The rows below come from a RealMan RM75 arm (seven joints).
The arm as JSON. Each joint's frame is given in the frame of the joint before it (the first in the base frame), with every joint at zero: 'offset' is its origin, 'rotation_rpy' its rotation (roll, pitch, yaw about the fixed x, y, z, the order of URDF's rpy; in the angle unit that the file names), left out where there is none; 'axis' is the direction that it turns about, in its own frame. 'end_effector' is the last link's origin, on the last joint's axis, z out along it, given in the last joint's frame.
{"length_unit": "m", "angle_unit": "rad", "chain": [
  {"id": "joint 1", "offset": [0.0, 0.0, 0.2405], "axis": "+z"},
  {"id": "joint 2", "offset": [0.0, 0.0, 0.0], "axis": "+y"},
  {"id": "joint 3", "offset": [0.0, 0.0, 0.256], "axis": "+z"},
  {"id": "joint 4", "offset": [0.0, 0.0, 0.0], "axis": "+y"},
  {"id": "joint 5", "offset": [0.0, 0.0, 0.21], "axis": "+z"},
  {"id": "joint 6", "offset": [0.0, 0.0, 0.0], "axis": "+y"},
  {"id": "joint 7", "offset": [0.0, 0.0, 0.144], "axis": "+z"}
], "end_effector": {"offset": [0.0, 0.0, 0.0]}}
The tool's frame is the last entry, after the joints.
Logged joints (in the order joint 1, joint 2, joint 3, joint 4, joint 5, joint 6, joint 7), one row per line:
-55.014 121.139 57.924 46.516 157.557 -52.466 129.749
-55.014 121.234 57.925 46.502 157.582 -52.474 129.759
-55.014 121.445 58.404 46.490 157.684 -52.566 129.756
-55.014 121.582 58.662 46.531 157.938 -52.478 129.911
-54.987 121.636 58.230 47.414 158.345 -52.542 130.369
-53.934 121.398 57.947 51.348 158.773 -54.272 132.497
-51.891 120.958 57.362 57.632 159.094 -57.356 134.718
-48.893 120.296 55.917 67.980 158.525 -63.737 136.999
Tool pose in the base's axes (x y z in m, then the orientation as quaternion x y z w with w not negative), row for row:
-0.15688 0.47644 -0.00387 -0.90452 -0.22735 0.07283 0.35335
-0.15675 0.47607 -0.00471 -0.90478 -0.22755 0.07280 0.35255
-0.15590 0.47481 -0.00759 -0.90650 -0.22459 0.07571 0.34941
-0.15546 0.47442 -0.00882 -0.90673 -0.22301 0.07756 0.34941
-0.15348 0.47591 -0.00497 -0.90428 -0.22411 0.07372 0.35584
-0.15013 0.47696 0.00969 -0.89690 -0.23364 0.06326 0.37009
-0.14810 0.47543 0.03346 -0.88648 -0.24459 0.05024 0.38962
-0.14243 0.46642 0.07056 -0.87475 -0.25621 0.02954 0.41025
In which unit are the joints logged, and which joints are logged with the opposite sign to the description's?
The joints are logged in degrees. Opposite sign: joint 2, joint 6, joint 7.
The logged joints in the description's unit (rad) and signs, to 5 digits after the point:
-0.96018 -2.11427 1.01096 0.81186 2.74989 0.91570 -2.26455
-0.96018 -2.11593 1.01098 0.81161 2.75032 0.91584 -2.26472
-0.96018 -2.11962 1.01934 0.81140 2.75210 0.91745 -2.26467
-0.96018 -2.12201 1.02385 0.81212 2.75654 0.91591 -2.26737
-0.95970 -2.12295 1.01631 0.82753 2.76364 0.91703 -2.27537
-0.94133 -2.11879 1.01137 0.89619 2.77111 0.94723 -2.31251
-0.90567 -2.11112 1.00116 1.00587 2.77671 1.00105 -2.35127
-0.85334 -2.09956 0.97594 1.18647 2.76678 1.11242 -2.39108

